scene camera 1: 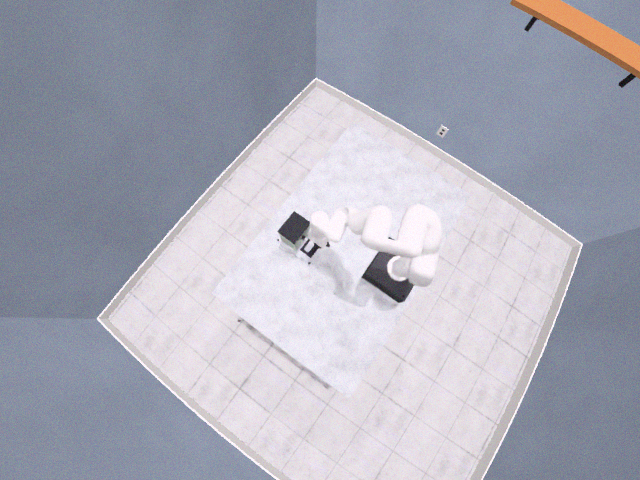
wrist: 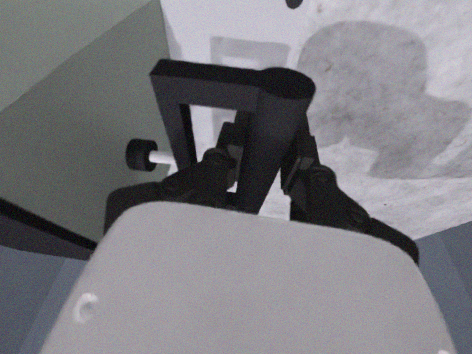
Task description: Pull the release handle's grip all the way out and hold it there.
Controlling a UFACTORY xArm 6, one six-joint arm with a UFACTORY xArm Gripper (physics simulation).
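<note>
The release handle [scene camera 1: 309,254] [wrist: 205,82] is a black rectangular frame with a thick round grip [wrist: 274,130] along its outer side. It stands out beside a box [scene camera 1: 294,227] [wrist: 95,115] with a black top and grey-green side. My gripper [wrist: 266,127] has one finger inside the frame's opening and the other outside, and is shut on the grip. In the scene view the fingers are small and mostly hidden under the white wrist. The handle's far end and its joint to the box are partly hidden behind the fingers.
A black knob [wrist: 141,155] on a white pin sticks out beside the handle. The white marbled table top [scene camera 1: 310,304] lies below. The arm's black base [scene camera 1: 385,276] stands to the right. An orange shelf [scene camera 1: 584,31] hangs on the wall.
</note>
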